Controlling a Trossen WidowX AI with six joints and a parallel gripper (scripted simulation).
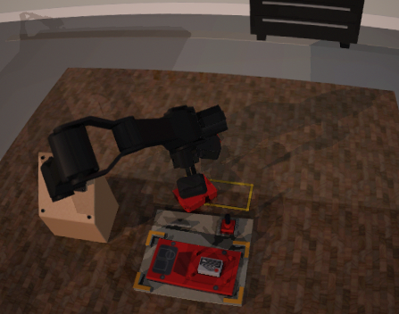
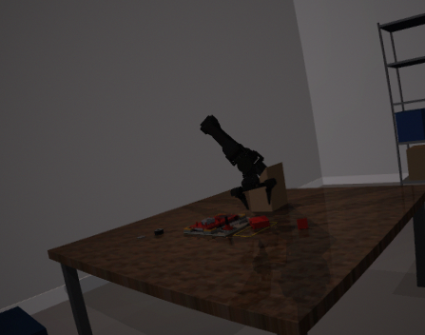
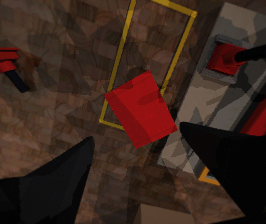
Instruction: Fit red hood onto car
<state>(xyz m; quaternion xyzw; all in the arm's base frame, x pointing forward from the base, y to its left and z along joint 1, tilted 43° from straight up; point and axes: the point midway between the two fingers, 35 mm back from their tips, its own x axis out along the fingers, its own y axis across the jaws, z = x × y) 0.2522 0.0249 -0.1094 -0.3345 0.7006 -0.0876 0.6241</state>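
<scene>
The red hood lies 1 cm ahead of my gripper tip and 6 cm below it. The rest, counted from my gripper tip: grey engine block: 8 cm ahead, 21 cm to the right, 5 cm below; then grey jig: 4 cm ahead, 19 cm to the right, 6 cm below.
</scene>
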